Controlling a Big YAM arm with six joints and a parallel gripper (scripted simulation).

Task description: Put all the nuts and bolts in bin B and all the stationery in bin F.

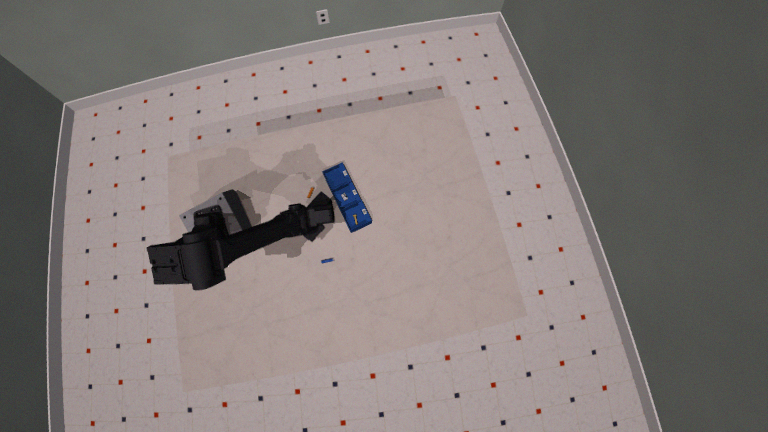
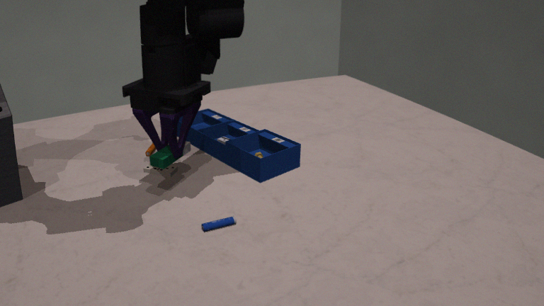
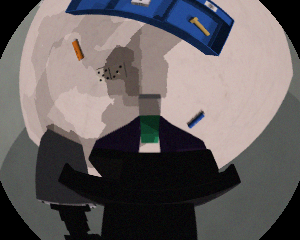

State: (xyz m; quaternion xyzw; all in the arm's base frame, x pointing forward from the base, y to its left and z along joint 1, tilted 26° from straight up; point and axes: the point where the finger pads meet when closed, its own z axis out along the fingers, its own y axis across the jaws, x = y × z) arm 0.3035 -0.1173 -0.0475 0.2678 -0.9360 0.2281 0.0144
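Right now the green block is 1 cm ahead of my hand and 1 cm below it. Round my hand: brass bolt 16 cm ahead, 1 cm to the left, 6 cm below; white domino 1 cm ahead, 8 cm to the left, 7 cm below; blue cylinder 1 cm ahead, 10 cm to the right, 7 cm below.
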